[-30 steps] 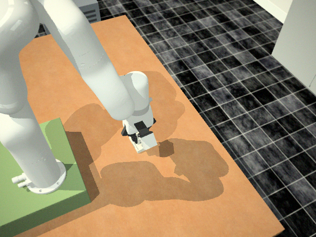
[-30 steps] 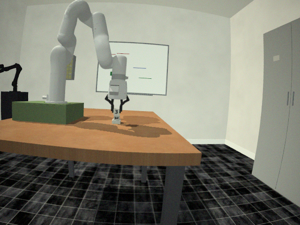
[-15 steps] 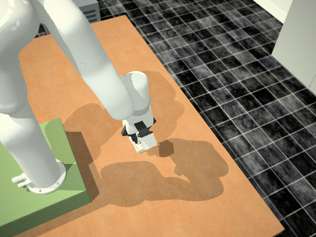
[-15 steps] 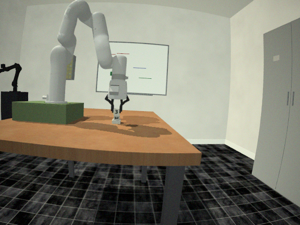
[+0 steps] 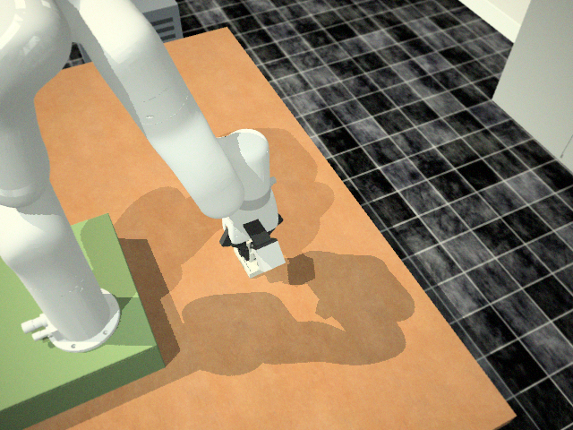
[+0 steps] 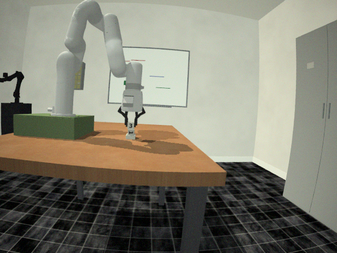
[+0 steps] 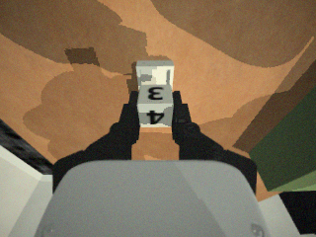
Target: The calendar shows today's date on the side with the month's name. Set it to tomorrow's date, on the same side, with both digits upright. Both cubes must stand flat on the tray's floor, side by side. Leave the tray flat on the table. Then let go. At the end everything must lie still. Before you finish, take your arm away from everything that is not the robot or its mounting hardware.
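Now: the calendar cube 1 cm below my hand. The rest, counted from my hand: calendar tray (2 cm to the left, 7 cm below).
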